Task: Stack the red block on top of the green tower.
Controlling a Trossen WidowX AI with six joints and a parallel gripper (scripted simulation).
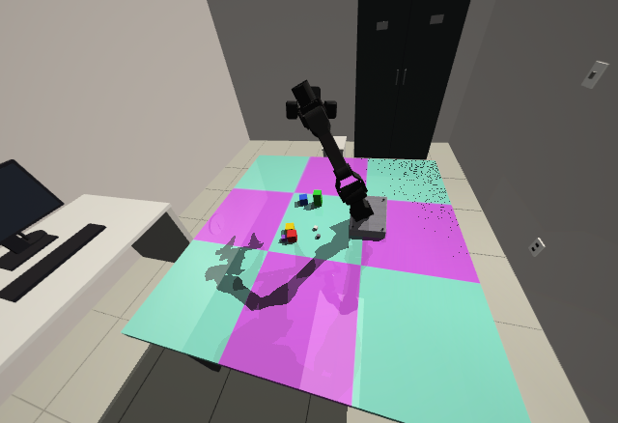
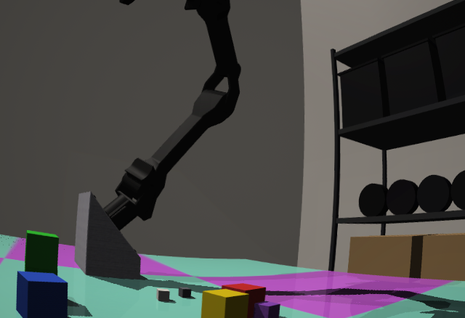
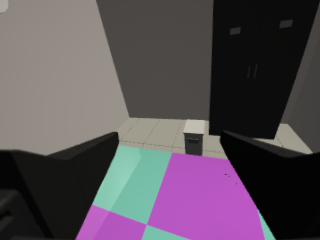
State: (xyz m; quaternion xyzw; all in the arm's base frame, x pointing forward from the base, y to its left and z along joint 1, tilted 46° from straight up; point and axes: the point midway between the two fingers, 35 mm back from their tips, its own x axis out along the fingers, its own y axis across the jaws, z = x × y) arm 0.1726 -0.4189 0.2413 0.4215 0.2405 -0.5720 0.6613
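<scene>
Now: the red block 120 mm ahead of my gripper tip, 240 mm to the left of it and 530 mm below it. From my gripper tip the other things lie so: blue block: 100 mm ahead, 30 mm to the right, 530 mm below; then yellow block: 140 mm ahead, 190 mm to the left, 540 mm below; then purple block: 160 mm ahead, 240 mm to the left, 540 mm below.
</scene>
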